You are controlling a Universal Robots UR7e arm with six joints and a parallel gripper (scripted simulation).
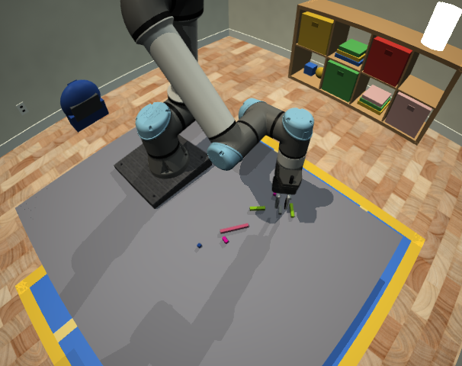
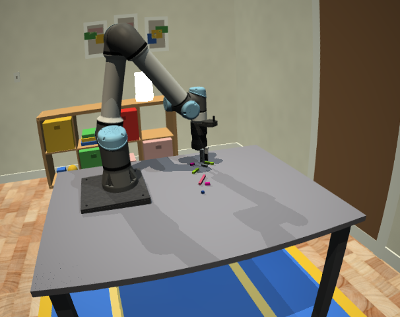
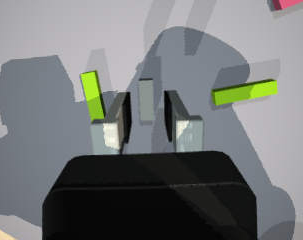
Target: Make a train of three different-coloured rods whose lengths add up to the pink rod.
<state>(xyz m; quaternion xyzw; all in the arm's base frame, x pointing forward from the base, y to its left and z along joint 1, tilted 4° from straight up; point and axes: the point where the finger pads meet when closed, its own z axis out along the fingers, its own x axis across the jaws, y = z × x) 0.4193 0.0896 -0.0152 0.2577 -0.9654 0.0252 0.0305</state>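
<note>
My gripper is now 4 cm above the grey rod. Also, from my hand: lime rod 4 cm below, 3 cm ahead, 2 cm to the left; then blue rod 26 cm to the right, 12 cm behind, 4 cm below; then pink rod 15 cm to the right, 8 cm behind, 4 cm below.
</note>
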